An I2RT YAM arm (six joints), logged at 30 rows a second.
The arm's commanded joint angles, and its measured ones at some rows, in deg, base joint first. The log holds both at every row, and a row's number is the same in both.
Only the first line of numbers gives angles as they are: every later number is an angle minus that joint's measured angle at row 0.
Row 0, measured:
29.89, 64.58, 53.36, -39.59, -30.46, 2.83
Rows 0 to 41, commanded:
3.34, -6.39, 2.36, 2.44, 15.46, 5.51
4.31, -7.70, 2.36, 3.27, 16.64, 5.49
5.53, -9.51, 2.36, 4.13, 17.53, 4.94
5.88, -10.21, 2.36, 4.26, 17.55, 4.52
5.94, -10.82, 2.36, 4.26, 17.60, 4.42
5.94, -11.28, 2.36, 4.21, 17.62, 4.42
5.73, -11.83, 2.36, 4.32, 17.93, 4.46
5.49, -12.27, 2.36, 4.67, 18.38, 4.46
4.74, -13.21, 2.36, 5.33, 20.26, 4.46
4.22, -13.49, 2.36, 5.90, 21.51, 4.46
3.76, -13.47, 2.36, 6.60, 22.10, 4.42
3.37, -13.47, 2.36, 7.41, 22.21, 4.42
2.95, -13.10, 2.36, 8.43, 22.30, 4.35
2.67, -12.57, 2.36, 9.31, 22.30, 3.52
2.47, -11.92, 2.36, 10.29, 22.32, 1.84
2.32, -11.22, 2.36, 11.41, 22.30, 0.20
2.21, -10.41, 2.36, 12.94, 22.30, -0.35
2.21, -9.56, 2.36, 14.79, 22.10, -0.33
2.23, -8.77, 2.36, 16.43, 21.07, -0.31
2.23, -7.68, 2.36, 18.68, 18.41, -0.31
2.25, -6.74, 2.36, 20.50, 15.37, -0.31
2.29, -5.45, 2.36, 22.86, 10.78, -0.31
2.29, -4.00, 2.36, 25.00, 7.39, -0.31
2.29, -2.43, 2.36, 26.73, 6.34, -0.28
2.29, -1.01, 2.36, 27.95, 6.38, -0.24
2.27, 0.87, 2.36, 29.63, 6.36, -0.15
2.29, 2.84, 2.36, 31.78, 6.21, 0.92
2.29, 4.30, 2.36, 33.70, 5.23, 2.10
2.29, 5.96, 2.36, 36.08, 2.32, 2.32
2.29, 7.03, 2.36, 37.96, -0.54, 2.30
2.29, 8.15, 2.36, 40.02, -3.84, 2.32
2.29, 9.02, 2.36, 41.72, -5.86, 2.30
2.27, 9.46, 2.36, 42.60, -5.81, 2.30
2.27, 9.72, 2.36, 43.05, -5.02, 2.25
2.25, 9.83, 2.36, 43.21, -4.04, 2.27
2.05, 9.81, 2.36, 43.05, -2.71, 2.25
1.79, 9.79, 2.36, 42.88, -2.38, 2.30
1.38, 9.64, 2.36, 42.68, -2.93, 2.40
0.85, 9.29, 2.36, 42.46, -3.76, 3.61
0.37, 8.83, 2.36, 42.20, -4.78, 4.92
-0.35, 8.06, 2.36, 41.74, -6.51, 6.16
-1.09, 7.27, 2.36, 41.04, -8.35, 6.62
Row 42, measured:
0.79, 10.12, 1.12, 41.55, -3.56, 3.74
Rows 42 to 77, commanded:
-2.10, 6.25, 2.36, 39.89, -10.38, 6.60
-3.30, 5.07, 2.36, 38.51, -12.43, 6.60
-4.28, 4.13, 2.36, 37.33, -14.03, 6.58
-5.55, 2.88, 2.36, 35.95, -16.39, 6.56
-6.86, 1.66, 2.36, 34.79, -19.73, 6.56
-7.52, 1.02, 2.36, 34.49, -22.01, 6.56
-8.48, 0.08, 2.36, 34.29, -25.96, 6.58
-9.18, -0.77, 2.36, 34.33, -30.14, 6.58
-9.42, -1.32, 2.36, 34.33, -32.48, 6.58
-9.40, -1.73, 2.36, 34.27, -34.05, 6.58
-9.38, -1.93, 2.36, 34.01, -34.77, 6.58
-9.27, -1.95, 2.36, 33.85, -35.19, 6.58
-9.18, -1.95, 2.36, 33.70, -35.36, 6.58
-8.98, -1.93, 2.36, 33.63, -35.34, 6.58
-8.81, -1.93, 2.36, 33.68, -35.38, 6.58
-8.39, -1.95, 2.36, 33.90, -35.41, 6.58
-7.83, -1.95, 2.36, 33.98, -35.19, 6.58
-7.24, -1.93, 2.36, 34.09, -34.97, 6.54
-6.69, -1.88, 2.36, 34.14, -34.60, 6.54
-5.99, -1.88, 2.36, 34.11, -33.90, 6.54
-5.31, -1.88, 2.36, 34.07, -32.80, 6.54
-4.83, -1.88, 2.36, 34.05, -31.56, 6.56
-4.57, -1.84, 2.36, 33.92, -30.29, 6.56
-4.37, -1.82, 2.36, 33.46, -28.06, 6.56
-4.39, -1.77, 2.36, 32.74, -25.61, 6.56
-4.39, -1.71, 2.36, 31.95, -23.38, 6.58
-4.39, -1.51, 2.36, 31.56, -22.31, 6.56
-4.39, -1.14, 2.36, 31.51, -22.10, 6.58
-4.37, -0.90, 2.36, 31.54, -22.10, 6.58
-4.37, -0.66, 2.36, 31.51, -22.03, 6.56
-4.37, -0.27, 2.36, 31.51, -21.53, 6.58
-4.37, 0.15, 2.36, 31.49, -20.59, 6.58
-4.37, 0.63, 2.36, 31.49, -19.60, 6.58
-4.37, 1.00, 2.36, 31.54, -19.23, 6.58
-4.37, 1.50, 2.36, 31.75, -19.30, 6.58
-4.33, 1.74, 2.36, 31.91, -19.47, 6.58
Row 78, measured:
-4.61, 0.50, 1.12, 31.43, -21.81, 6.45
